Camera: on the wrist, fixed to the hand. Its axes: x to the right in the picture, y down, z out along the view.
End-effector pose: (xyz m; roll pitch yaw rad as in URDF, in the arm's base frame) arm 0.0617 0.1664 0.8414 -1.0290 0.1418 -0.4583
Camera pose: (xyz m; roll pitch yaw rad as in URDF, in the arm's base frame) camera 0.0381 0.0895 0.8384 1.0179 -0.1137 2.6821
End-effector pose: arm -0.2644 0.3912 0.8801 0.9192 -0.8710 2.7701
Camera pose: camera -0.3356 0.3864 0.8429 -0.9604 0.8592 -0.4109
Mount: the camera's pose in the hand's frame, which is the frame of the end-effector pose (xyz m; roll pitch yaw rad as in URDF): 0.0132 -0.0400 -0.0686 -0.0114 0.0135 3.1169
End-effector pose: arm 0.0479 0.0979 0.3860 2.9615 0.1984 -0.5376
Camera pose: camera 0.0957 0.1295 0.4425 -2.9773 -0.2161 2.6264
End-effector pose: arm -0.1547 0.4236 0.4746 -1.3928 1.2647 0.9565
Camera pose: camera -0.0765 0.4051 0.4702 1.3557 -1.2379 -2.1578
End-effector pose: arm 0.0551 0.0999 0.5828 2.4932 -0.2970 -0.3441
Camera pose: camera 0.0833 0.1677 0.6158 -2.5011 0.2713 2.8095
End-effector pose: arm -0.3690 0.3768 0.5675 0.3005 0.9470 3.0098
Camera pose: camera -0.3120 0.3873 0.5116 -0.2738 -0.9409 -0.1786
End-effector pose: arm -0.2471 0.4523 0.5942 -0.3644 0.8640 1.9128
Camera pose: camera -0.1790 0.4454 0.5518 0.3738 -0.8424 -1.2562
